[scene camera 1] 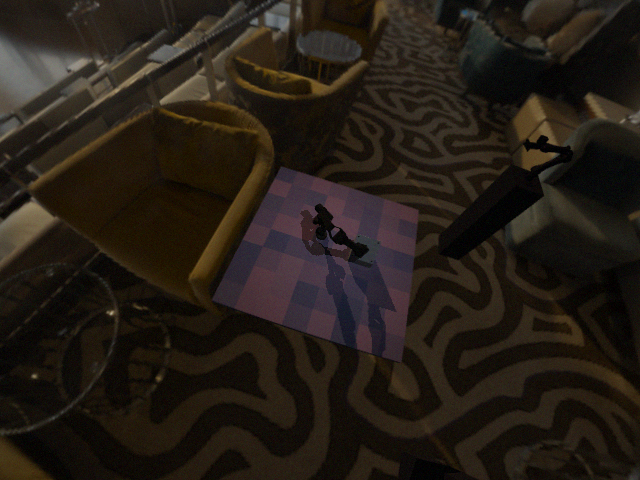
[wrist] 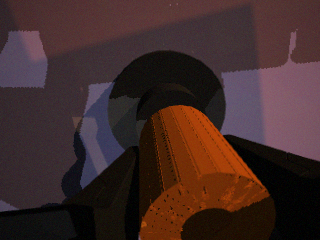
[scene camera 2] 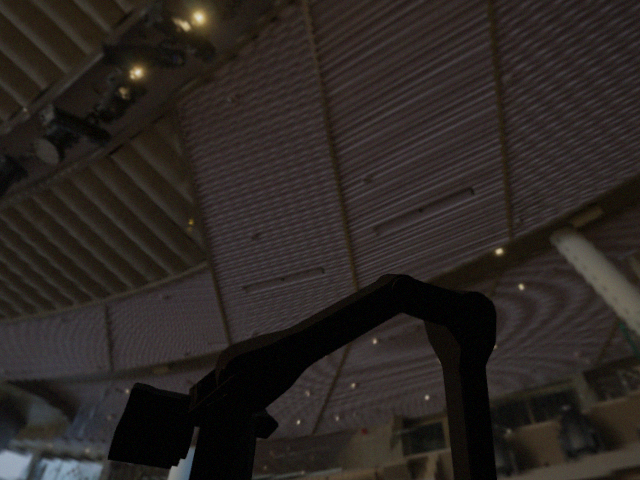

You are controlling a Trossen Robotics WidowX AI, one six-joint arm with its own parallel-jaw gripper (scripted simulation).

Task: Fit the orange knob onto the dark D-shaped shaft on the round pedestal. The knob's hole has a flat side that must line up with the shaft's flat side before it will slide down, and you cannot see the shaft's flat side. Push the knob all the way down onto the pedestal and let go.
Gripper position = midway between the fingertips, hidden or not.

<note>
My gripper [wrist: 180, 149] carries a ribbed orange knob. Further things: a dark round pedestal [wrist: 159, 79].
</note>
